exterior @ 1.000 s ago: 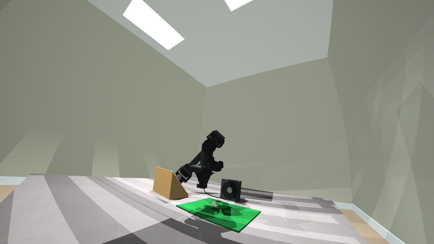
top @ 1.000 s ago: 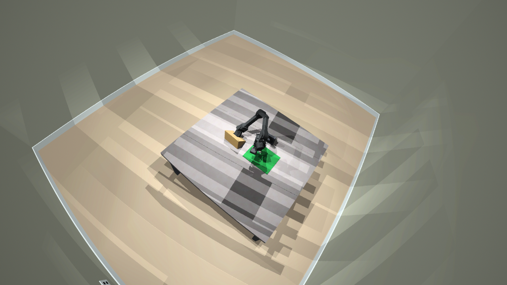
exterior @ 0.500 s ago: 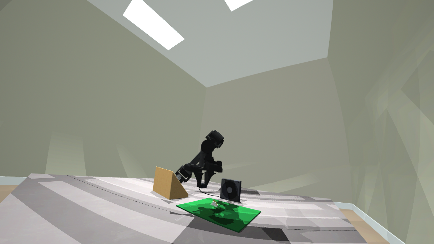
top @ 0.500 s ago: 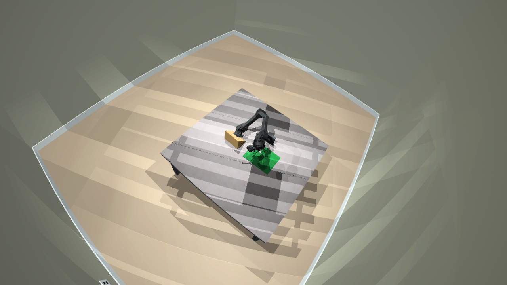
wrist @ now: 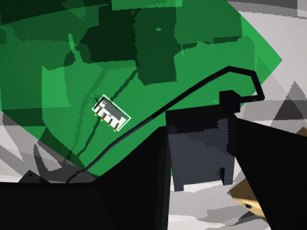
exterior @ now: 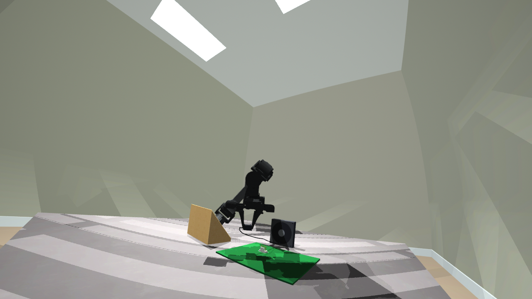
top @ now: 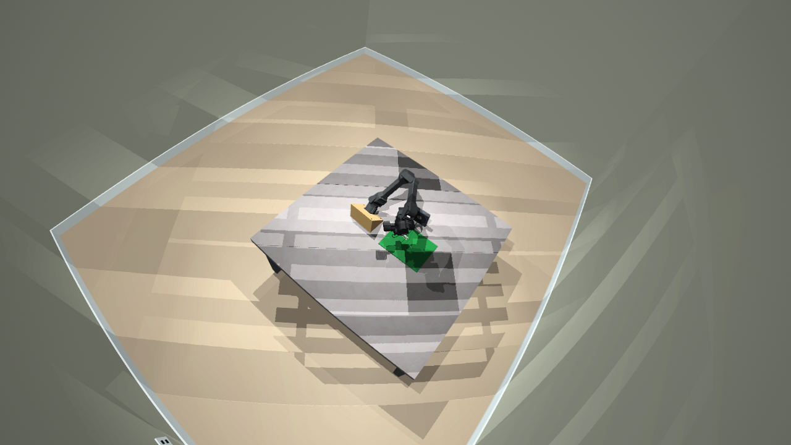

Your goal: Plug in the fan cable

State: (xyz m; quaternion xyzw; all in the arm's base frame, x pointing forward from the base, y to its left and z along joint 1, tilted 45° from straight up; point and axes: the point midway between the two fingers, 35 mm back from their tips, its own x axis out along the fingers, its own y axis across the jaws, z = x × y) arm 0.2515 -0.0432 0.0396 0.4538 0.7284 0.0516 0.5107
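My gripper tip is 90 mm short of the green board, 40 mm to the right of it and 110 mm above it. The rest, counted from my gripper tip: black fan plug: 10 mm behind, 10 mm to the left; then black fan: 10 mm ahead, 220 mm to the left, 30 mm below.
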